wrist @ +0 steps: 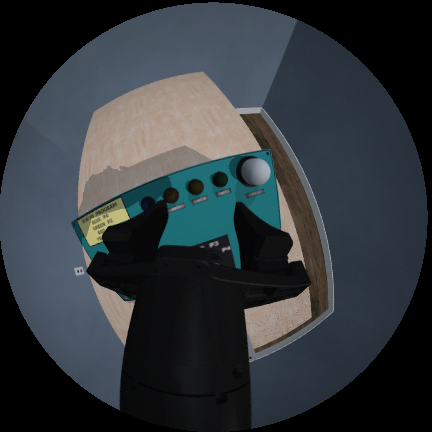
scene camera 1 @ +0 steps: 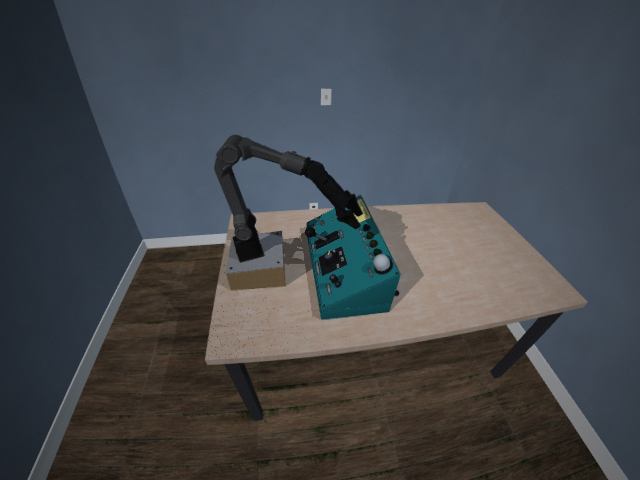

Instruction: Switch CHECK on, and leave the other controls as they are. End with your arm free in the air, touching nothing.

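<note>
The teal console [scene camera 1: 356, 258] [wrist: 260, 212] stands on the table. Its small labels are too small to read, so I cannot tell which control is CHECK. A black ball-ended lever [scene camera 1: 310, 232], a knob [scene camera 1: 329, 255] on a black plate, and a small black stick control [scene camera 1: 336, 280] are on its sloping face. A row of dark round lamps or buttons, including a green one [scene camera 1: 377, 252] [wrist: 220, 179], runs beside a white dome [scene camera 1: 382, 262] [wrist: 255, 171]. My gripper [scene camera 1: 359, 219] [wrist: 200, 208] is open and empty, over the console's upper part near the lamp row. Contact with the console cannot be told.
A yellow card [scene camera 1: 363, 210] [wrist: 100, 225] with text lies at the console's far end, partly behind a finger in the wrist view. My arm's base stands on a box [scene camera 1: 255, 279] left of the console. The wooden table [scene camera 1: 465, 248] [wrist: 165, 120] extends beyond the console.
</note>
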